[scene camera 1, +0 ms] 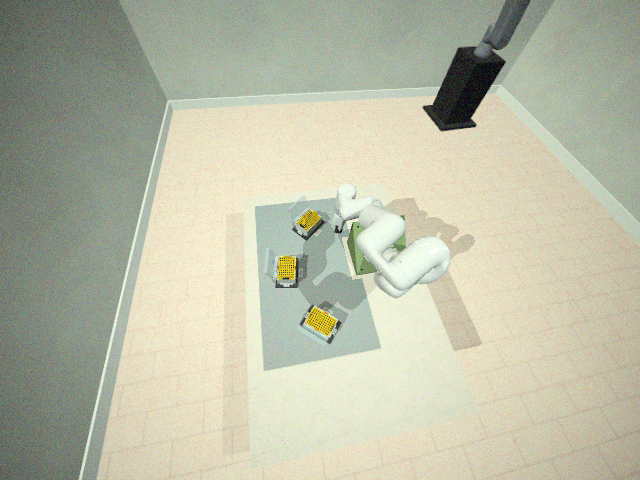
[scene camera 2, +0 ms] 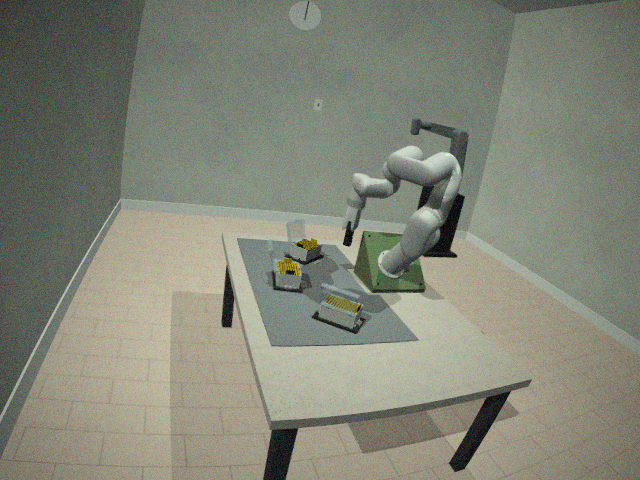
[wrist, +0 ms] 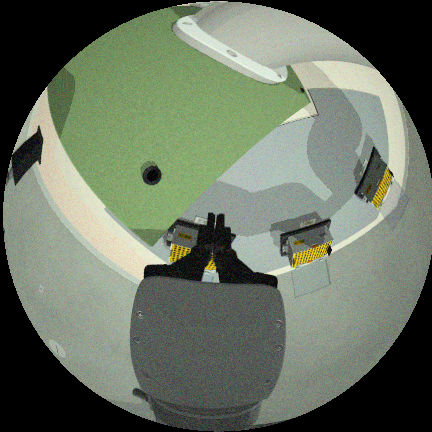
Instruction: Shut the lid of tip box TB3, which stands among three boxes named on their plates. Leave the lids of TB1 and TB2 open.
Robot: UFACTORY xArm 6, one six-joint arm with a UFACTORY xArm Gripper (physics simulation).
Labels:
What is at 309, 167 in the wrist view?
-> A grey-blue mat.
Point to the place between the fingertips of my gripper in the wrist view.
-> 214, 222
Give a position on a tip box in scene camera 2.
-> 352, 324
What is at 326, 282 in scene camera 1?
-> A grey-blue mat.

